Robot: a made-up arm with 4 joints.
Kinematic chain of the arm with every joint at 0, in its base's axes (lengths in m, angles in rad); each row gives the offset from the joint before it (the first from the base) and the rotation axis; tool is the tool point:
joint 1: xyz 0 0 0.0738 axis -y
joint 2: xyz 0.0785 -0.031 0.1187 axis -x
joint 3: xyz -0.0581 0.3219 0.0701 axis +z
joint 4: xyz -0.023 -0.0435 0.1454 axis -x
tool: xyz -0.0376 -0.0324 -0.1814
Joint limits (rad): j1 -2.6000..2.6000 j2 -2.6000..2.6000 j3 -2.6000..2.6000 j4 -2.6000..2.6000
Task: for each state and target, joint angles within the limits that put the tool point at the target. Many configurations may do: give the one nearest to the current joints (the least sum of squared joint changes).
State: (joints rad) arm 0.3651 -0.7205 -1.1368 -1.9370
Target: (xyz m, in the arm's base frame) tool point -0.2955 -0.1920 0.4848
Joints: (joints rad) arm 0.9727 -1.4327 -1.9157 -1.7100
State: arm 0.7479 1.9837 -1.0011 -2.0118
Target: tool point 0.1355 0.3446 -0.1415
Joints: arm 0.2284 1.2479 -0.8394 -1.8931
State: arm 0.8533 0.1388 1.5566 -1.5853
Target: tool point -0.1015 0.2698 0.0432
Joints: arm 0.7794 0.5614 1.2929 -1.0814
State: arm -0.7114 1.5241 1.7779 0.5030
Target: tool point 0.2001 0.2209 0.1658
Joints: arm 0.0897 0.6682 1.3876 0.8540
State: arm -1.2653 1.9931 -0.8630 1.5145
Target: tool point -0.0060 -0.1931 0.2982
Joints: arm -2.1420 2.6000 -1.0146 0.8895
